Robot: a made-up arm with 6 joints. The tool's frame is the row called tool.
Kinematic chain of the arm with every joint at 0, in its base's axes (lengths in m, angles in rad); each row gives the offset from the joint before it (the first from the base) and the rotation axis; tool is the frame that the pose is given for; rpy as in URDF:
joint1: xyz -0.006 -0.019 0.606 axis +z
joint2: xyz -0.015 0.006 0.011 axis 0 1 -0.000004
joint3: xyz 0.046 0.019 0.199 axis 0 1 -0.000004
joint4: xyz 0.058 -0.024 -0.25 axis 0 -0.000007 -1
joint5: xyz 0.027 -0.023 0.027 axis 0 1 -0.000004
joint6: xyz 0.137 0.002 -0.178 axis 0 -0.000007 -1
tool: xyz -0.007 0.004 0.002 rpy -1.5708 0 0
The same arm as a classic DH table. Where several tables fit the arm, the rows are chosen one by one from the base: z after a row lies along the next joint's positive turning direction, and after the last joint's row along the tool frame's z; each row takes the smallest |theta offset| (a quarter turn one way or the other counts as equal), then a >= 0, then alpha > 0; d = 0 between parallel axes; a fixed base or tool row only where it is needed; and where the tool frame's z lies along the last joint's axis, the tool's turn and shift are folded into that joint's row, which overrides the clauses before.
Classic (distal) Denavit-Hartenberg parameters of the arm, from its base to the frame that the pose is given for. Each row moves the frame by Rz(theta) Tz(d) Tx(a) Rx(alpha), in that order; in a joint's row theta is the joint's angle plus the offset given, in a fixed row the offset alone. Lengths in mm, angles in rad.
base (fixed): d 0.0  theta0 1.2649  a -19.9  alpha 0.0000
joint1: d 617.0  theta0 -1.2649  a -15.0  alpha -1.5708
joint2: d 0.0  theta0 -1.3436  a 204.2  alpha 0.0000
joint3: d 1.0  theta0 1.3436  a 58.0  alpha -1.5708
joint4: d 223.0  theta0 0.0000  a 27.0  alpha 1.5708
joint5: d -21.0  theta0 0.0000  a 137.0  alpha -1.5708
joint6: d 176.0  theta0 0.0000  a -7.0  alpha 1.5708
tool (fixed): d 4.0  theta0 0.0000  a 0.0  alpha 0.0000

